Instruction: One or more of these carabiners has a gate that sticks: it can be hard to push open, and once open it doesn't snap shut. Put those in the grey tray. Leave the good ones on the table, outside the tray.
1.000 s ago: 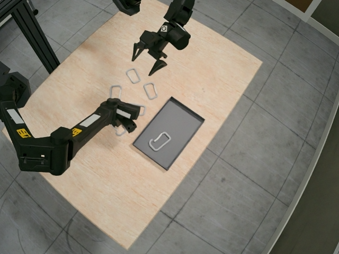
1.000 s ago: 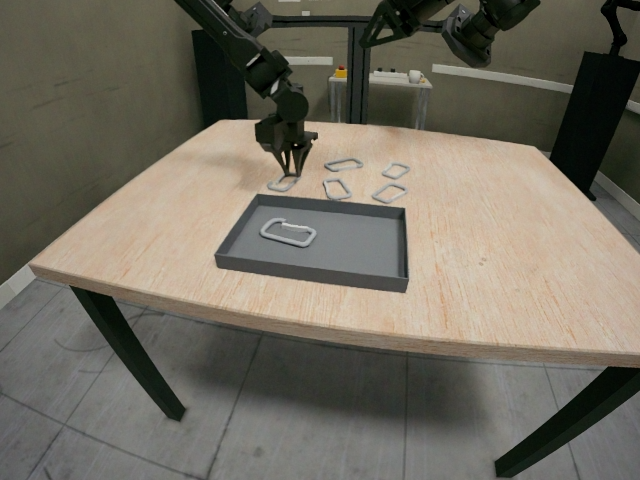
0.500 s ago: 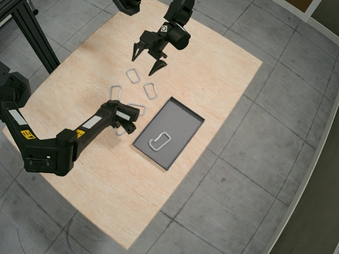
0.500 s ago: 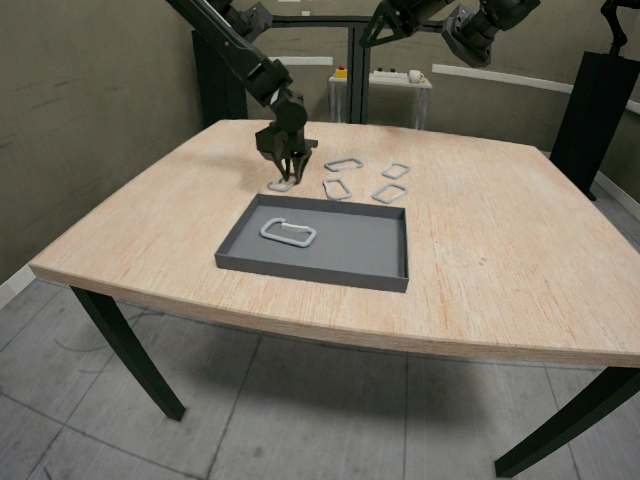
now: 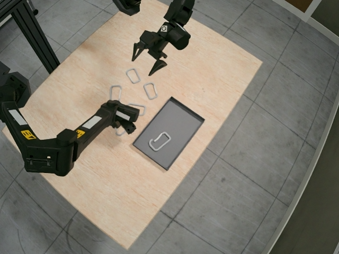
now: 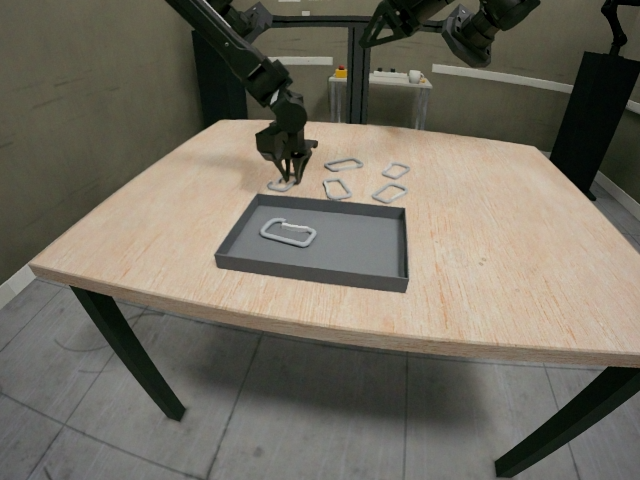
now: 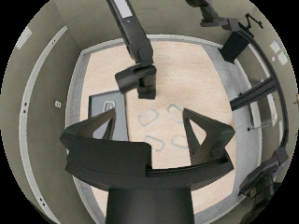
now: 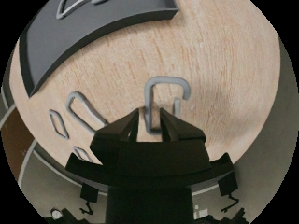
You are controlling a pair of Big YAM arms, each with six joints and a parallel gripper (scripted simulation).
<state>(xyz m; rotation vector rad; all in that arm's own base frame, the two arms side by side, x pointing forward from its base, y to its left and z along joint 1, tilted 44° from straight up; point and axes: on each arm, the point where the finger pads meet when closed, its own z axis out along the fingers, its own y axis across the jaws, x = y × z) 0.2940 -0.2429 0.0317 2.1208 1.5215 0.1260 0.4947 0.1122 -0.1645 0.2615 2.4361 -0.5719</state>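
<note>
The grey tray lies 200 mm ahead of my right hand and 120 mm to the left of it.
</note>
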